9 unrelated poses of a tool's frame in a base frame.
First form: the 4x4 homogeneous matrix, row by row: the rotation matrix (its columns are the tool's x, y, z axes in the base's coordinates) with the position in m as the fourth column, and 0 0 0 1 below. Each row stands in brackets.
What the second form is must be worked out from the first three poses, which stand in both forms.
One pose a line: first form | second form
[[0.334 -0.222 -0.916 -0.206], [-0.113 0.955 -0.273 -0.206], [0.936 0.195 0.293 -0.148], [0 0 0 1]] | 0.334 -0.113 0.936 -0.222 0.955 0.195 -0.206 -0.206 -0.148
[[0.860 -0.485 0.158 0.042], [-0.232 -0.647 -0.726 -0.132], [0.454 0.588 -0.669 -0.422], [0 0 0 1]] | 0.860 -0.232 0.454 -0.485 -0.647 0.588 0.042 -0.132 -0.422
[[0.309 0.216 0.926 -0.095], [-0.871 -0.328 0.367 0.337], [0.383 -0.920 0.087 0.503], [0 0 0 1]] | 0.309 -0.871 0.383 0.216 -0.328 -0.920 -0.095 0.337 0.503
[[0.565 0.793 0.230 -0.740], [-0.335 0.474 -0.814 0.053], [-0.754 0.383 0.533 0.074], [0 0 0 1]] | 0.565 -0.335 -0.754 0.793 0.474 0.383 -0.740 0.053 0.074
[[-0.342 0.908 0.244 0.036], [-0.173 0.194 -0.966 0.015], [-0.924 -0.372 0.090 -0.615], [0 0 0 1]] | -0.342 -0.173 -0.924 0.908 0.194 -0.372 0.036 0.015 -0.615
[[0.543 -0.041 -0.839 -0.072], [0.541 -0.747 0.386 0.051], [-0.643 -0.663 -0.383 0.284], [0 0 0 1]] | 0.543 0.541 -0.643 -0.041 -0.747 -0.663 -0.072 0.051 0.284
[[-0.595 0.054 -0.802 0.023], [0.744 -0.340 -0.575 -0.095], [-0.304 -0.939 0.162 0.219], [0 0 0 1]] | -0.595 0.744 -0.304 0.054 -0.340 -0.939 0.023 -0.095 0.219
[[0.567 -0.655 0.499 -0.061], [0.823 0.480 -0.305 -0.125], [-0.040 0.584 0.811 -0.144], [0 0 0 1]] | 0.567 0.823 -0.040 -0.655 0.480 0.584 -0.061 -0.125 -0.144
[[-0.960 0.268 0.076 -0.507], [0.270 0.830 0.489 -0.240], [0.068 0.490 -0.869 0.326], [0 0 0 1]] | -0.960 0.270 0.068 0.268 0.830 0.490 -0.507 -0.240 0.326
